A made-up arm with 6 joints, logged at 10 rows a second.
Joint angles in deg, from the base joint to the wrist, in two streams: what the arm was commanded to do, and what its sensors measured. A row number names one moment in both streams.
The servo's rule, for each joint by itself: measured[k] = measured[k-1] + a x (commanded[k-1-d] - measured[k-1]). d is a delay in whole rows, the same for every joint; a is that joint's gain. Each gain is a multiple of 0.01, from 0.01 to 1. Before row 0 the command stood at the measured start. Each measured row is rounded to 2 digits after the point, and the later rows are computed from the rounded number. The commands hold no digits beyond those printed.
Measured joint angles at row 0:
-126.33 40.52 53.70 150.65 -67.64 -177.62
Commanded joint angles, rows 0 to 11:
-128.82 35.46 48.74 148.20 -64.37 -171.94
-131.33 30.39 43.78 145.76 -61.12 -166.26
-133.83 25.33 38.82 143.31 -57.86 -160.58
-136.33 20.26 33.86 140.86 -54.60 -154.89
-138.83 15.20 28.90 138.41 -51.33 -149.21
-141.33 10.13 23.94 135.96 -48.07 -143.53
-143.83 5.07 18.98 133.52 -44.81 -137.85
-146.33 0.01 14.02 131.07 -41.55 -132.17
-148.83 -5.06 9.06 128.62 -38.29 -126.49
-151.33 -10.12 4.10 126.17 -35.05 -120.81
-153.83 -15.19 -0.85 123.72 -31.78 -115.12
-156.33 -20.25 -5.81 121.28 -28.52 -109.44
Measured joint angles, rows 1 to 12:
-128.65 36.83 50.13 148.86 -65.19 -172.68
-131.14 32.13 45.56 146.60 -62.14 -167.09
-133.64 27.17 40.71 144.20 -58.93 -161.43
-136.14 22.13 35.78 141.76 -55.68 -155.74
-138.64 17.07 30.83 139.31 -52.42 -150.06
-141.14 12.00 25.87 136.86 -49.16 -144.38
-143.64 6.94 20.91 134.42 -45.90 -138.70
-146.14 1.88 15.95 131.97 -42.64 -133.02
-148.64 -3.19 10.99 129.52 -39.38 -127.34
-151.14 -8.25 6.03 127.07 -36.13 -121.66
-153.64 -13.32 1.08 124.62 -32.87 -115.97
-156.14 -18.38 -3.88 122.18 -29.61 -110.29
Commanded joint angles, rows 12 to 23:
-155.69 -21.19 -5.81 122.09 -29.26 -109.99
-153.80 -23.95 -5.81 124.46 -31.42 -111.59
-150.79 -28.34 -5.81 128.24 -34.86 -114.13
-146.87 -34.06 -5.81 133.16 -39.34 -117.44
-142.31 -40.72 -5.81 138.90 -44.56 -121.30
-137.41 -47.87 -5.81 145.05 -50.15 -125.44
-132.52 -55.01 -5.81 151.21 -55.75 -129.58
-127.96 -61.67 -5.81 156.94 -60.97 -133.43
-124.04 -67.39 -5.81 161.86 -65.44 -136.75
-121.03 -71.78 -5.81 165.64 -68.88 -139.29
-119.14 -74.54 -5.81 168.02 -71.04 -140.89
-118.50 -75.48 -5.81 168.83 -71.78 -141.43
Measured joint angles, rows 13 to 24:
-155.72 -20.43 -5.27 122.11 -29.35 -110.03
-153.93 -23.00 -5.66 123.83 -30.90 -111.39
-151.01 -26.90 -5.77 127.05 -33.87 -113.77
-147.16 -32.13 -5.80 131.51 -37.97 -116.96
-142.65 -38.40 -5.81 136.90 -42.91 -120.74
-137.78 -45.31 -5.81 142.85 -48.34 -124.83
-132.89 -52.39 -5.81 148.95 -53.90 -128.96
-128.31 -59.16 -5.81 154.78 -59.20 -132.85
-124.34 -65.17 -5.81 159.95 -63.88 -136.24
-121.26 -70.00 -5.81 164.10 -67.63 -138.89
-119.29 -73.31 -5.81 166.96 -70.19 -140.63
-118.56 -74.89 -5.81 168.33 -71.38 -141.33

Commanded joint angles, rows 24 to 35:
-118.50 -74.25 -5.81 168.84 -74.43 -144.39
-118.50 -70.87 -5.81 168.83 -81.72 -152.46
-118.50 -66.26 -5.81 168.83 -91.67 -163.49
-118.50 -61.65 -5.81 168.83 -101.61 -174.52
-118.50 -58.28 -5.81 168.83 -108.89 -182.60
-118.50 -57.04 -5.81 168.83 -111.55 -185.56
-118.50 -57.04 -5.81 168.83 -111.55 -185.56
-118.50 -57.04 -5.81 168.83 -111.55 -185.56
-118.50 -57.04 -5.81 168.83 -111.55 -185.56
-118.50 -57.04 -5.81 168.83 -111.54 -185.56
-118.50 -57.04 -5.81 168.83 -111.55 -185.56
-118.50 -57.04 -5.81 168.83 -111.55 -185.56
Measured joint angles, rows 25 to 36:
-118.50 -74.42 -5.81 168.70 -73.67 -143.99
-118.50 -71.83 -5.81 168.79 -79.71 -151.36
-118.50 -67.76 -5.81 168.82 -88.68 -161.91
-118.50 -63.30 -5.81 168.83 -98.38 -172.88
-118.50 -59.64 -5.81 168.83 -106.26 -181.34
-118.50 -57.74 -5.81 168.83 -110.23 -185.01
-118.50 -57.23 -5.81 168.83 -111.22 -185.49
-118.50 -57.09 -5.81 168.83 -111.47 -185.55
-118.50 -57.05 -5.81 168.83 -111.53 -185.56
-118.50 -57.04 -5.81 168.83 -111.54 -185.56
-118.50 -57.04 -5.81 168.83 -111.55 -185.56
-118.50 -57.04 -5.81 168.83 -111.55 -185.56

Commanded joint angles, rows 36 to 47:
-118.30 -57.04 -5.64 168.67 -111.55 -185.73
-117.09 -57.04 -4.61 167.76 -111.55 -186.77
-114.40 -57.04 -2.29 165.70 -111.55 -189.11
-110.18 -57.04 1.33 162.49 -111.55 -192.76
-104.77 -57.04 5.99 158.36 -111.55 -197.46
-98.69 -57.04 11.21 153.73 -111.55 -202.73
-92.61 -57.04 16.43 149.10 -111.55 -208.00
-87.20 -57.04 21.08 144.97 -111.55 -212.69
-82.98 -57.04 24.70 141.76 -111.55 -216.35
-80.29 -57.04 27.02 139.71 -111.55 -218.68
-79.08 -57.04 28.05 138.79 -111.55 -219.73
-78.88 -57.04 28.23 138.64 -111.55 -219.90
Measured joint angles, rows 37 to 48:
-118.31 -57.04 -5.69 168.71 -111.55 -185.71
-117.18 -57.04 -4.91 168.02 -111.55 -186.63
-114.59 -57.04 -3.02 166.33 -111.55 -188.79
-110.49 -57.04 0.11 163.53 -111.55 -192.24
-105.17 -57.04 4.34 159.76 -111.55 -196.78
-99.14 -57.04 9.29 155.36 -111.55 -201.96
-93.07 -57.04 14.43 150.79 -111.55 -207.21
-87.61 -57.04 19.22 146.54 -111.55 -211.98
-83.30 -57.04 23.17 143.05 -111.55 -215.78
-80.50 -57.04 25.94 140.61 -111.55 -218.30
-79.18 -57.04 27.46 139.28 -111.55 -219.54
-78.90 -57.04 28.01 138.81 -111.55 -219.85

